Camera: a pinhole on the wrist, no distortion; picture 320 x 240 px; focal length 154.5 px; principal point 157.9 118.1 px. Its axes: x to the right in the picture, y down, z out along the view. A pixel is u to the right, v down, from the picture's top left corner.
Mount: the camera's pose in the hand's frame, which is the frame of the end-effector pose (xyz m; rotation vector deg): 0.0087 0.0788 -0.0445 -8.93 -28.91 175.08
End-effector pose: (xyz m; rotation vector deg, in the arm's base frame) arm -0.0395 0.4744 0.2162 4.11 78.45 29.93
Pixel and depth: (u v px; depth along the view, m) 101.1 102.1 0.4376
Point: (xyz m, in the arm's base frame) 0.3568 0.5985 0.1804
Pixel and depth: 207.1 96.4 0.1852
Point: 0.0637 0.5225 0.3244
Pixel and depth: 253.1 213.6 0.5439
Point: 0.3527 0.0542 0.5068
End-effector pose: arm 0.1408 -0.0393 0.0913 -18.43 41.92 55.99
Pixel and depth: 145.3 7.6 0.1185
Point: 0.0816 0.0835 0.1631
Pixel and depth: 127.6 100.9 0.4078
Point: 0.3176 0.1841 0.3193
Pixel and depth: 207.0 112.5 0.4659
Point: 0.2737 0.0319 0.4957
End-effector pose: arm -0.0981 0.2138 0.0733 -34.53 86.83 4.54
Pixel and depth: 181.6 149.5 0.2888
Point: 0.1092 0.2636 0.1459
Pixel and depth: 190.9 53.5 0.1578
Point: -0.0287 0.3565 0.0740
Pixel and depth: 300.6 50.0 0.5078
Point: 0.2159 0.6984 0.4743
